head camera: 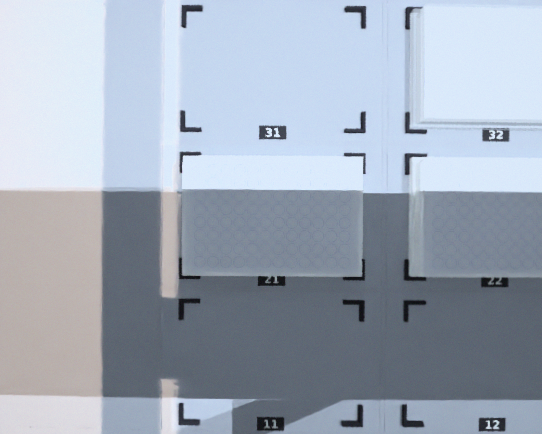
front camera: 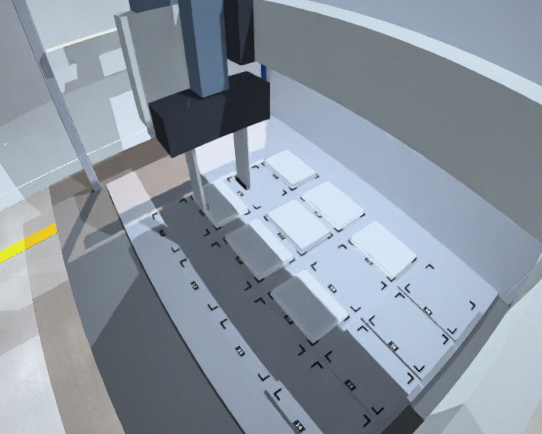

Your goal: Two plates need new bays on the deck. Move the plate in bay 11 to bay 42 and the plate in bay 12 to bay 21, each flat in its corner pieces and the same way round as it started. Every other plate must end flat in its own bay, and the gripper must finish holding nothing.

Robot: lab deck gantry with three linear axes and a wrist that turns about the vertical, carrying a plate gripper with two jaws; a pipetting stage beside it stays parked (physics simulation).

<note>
I see my gripper [front camera: 222, 193], a bay 31 [head camera: 315, 74] and a bay 11 [head camera: 236, 355].
</note>
